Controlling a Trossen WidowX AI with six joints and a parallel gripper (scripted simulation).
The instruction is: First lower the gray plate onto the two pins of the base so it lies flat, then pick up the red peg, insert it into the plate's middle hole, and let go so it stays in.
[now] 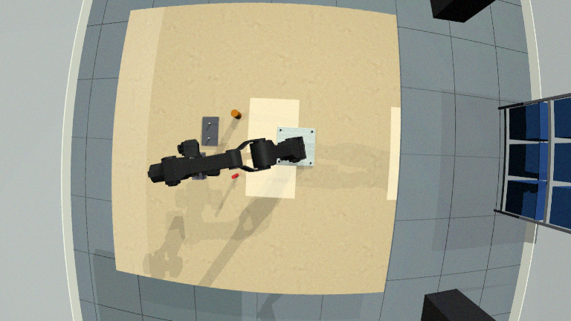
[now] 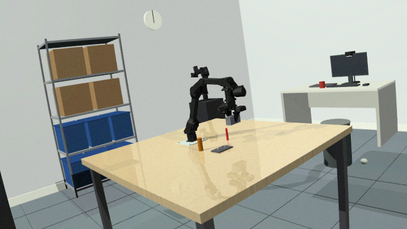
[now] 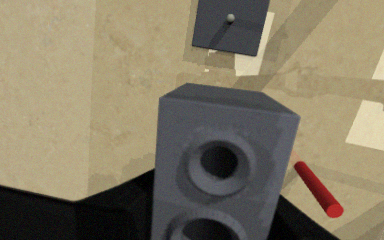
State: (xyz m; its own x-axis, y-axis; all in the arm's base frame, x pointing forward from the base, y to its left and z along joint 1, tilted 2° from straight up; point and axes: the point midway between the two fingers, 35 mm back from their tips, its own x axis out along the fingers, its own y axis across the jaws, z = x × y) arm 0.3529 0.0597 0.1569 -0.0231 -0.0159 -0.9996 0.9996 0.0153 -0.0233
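Right now my gripper tip is 13 cm to the left of the dark gray base and 13 cm above it. The rest, counted from my gripper tip: red peg (11 cm behind, 5 cm to the left, 10 cm below); then orange cylinder (12 cm behind, 19 cm to the right, 10 cm below); then gray plate (3 cm above).
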